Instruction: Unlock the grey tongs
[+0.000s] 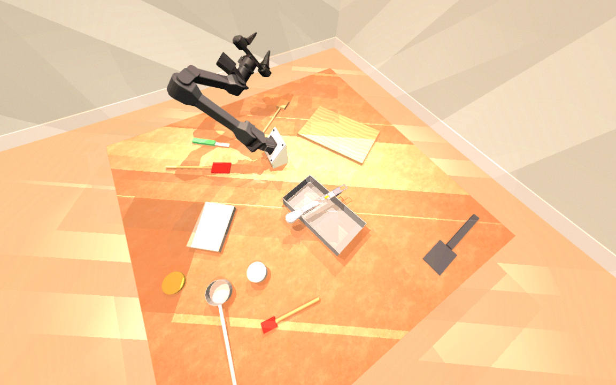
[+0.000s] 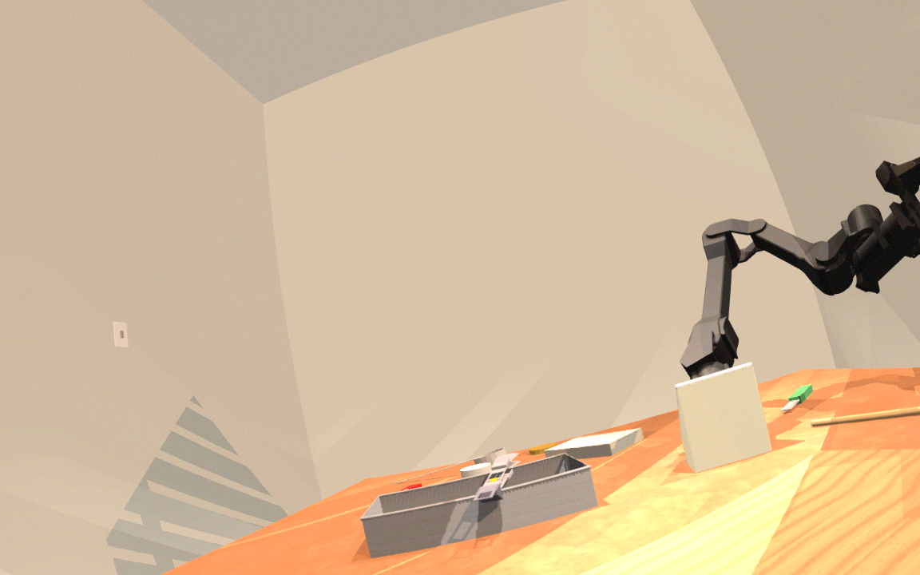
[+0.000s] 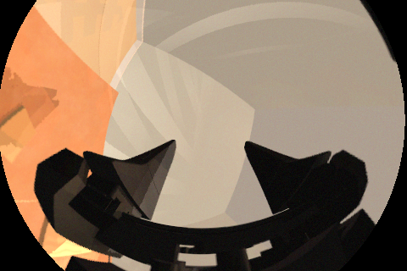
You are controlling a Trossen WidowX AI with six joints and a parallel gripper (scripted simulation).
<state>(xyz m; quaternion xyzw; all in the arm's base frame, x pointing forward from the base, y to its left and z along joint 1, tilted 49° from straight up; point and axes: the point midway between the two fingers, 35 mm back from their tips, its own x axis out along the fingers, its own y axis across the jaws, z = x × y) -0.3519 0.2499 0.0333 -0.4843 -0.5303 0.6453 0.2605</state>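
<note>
Right now the metal roasting tin is 750 mm ahead of my gripper tip, 120 mm to the right of it and 260 mm below it. From my gripper tip the other things lie so: white disc 820 mm ahead, 430 mm to the right, 270 mm below; then wooden board 410 mm ahead, 190 mm to the left, 280 mm below; then white slab 580 mm ahead, 520 mm to the right, 270 mm below.
</note>
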